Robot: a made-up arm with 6 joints.
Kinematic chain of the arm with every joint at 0, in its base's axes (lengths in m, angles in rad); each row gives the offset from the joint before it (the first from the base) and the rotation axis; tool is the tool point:
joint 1: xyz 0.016 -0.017 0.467 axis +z
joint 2: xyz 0 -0.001 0.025 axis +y
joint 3: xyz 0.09 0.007 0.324 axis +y
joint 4: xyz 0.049 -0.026 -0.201 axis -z
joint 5: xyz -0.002 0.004 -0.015 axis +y
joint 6: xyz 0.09 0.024 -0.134 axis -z
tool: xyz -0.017 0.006 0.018
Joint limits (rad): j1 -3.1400..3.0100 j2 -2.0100..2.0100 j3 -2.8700..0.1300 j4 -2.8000..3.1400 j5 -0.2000..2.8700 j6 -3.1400..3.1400
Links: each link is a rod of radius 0.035 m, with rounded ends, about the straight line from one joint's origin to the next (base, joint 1, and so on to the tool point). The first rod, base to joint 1, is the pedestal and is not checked.
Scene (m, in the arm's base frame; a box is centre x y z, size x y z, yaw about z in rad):
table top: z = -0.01
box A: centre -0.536 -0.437 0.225 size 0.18 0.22 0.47 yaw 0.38
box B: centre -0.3 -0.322 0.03 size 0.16 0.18 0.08 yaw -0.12
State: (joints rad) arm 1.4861 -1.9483 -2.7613 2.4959 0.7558 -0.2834
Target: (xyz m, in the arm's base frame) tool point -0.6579 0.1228 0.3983
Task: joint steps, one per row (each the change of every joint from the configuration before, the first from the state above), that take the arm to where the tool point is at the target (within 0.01 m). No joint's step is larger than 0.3 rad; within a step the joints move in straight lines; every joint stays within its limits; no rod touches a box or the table.
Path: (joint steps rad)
1: -0.2901 0.1622 0.0755 -0.1383 -0.1081 0.0811
2: -0.2900 0.1622 0.0755 -0.1383 -0.1080 0.0810
3: -0.2901 0.1622 0.0755 -0.1383 -0.1081 0.0811
4: -0.2764 -0.1516 -0.0531 0.0957 0.1592 -0.0892
5: -0.2764 -0.1515 -0.0530 0.0958 0.1593 -0.0892
6: -0.2764 -0.1515 -0.0531 0.0958 0.1592 -0.0892

